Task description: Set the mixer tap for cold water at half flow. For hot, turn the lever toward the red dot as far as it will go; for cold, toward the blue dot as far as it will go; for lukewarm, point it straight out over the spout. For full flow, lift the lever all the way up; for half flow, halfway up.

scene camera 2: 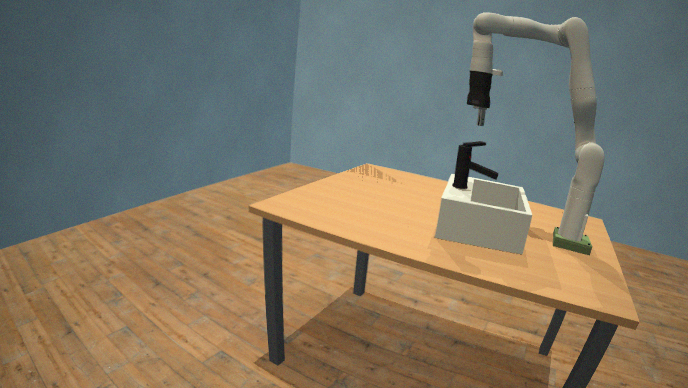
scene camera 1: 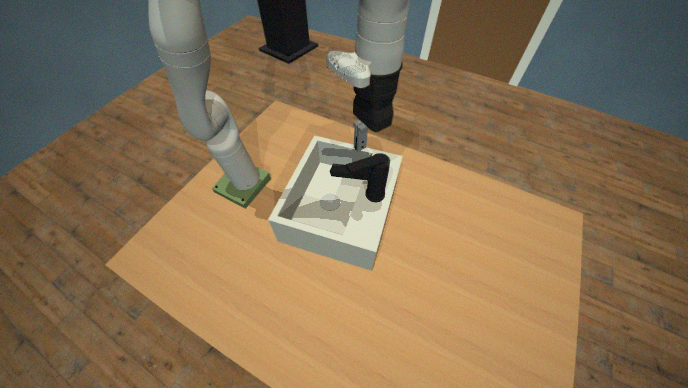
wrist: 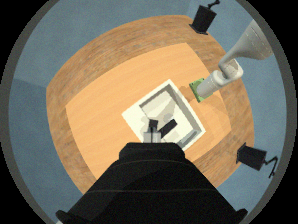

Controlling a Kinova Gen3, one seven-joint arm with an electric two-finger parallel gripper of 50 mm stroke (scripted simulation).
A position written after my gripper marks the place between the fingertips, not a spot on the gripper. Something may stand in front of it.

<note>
I see my gripper (scene camera 1: 359, 147) and a white basin (scene camera 2: 461, 219).
My gripper also shows in scene camera 2 (scene camera 2: 480, 125) and in the wrist view (wrist: 151, 132). The white basin also shows in the wrist view (wrist: 163, 104).
</note>
